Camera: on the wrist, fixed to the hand. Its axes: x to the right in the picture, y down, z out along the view.
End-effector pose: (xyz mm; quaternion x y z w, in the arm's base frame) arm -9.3 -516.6 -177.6 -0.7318 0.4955 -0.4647 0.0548
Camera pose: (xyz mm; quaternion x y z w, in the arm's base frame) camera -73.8 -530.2 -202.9 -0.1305 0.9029 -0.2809 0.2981
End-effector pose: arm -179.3 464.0 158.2 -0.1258 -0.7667 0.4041 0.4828
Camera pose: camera -163.2 513.1 110.1 -0.6905 -0.4439 0.5669 0.0695
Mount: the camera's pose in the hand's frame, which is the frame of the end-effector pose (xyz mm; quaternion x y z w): -10.2 64.0 -28.0 -0.0694 0.0467 0.7192 0.6898
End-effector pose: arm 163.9 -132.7 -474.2 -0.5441 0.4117 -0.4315 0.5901
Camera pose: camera 138.1 -128.7 -539.8 -0.1000 0.7328 0.1299 0.6604
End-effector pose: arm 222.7 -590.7 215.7 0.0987 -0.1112 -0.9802 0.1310
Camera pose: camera 253.6 -653.5 206.2 0.0248 -0.0735 -0.5850 0.8073
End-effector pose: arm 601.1 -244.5 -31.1 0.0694 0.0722 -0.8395 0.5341
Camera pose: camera 664.5 -256.8 -59.6 0.1019 0.0831 -0.1867 0.9736
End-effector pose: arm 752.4 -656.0 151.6 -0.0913 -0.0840 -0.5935 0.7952
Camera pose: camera 811.6 -635.5 119.1 -0.1509 0.0860 0.1524 0.9729
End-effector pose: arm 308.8 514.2 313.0 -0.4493 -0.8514 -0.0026 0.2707
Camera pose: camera 375.3 537.6 316.9 -0.9409 -0.2513 0.1128 0.1972
